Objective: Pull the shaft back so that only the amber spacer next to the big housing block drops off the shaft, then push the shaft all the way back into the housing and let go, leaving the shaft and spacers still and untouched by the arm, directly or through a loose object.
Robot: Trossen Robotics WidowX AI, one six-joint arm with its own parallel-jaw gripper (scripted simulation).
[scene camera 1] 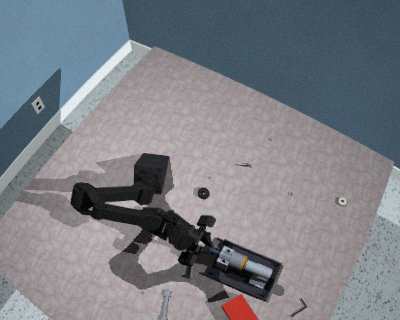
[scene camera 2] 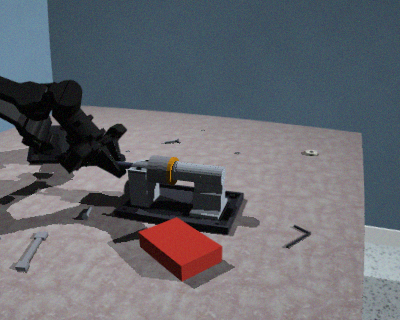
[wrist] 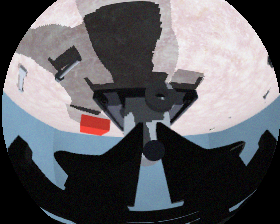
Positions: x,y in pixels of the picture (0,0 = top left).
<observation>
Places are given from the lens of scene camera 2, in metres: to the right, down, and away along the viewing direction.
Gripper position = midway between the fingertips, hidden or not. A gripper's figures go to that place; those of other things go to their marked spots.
gripper (scene camera 2: 123,175): -0.16, 0.03, 0.76
red block (scene camera 2: 182,250): -0.03, 0.14, 0.55
</observation>
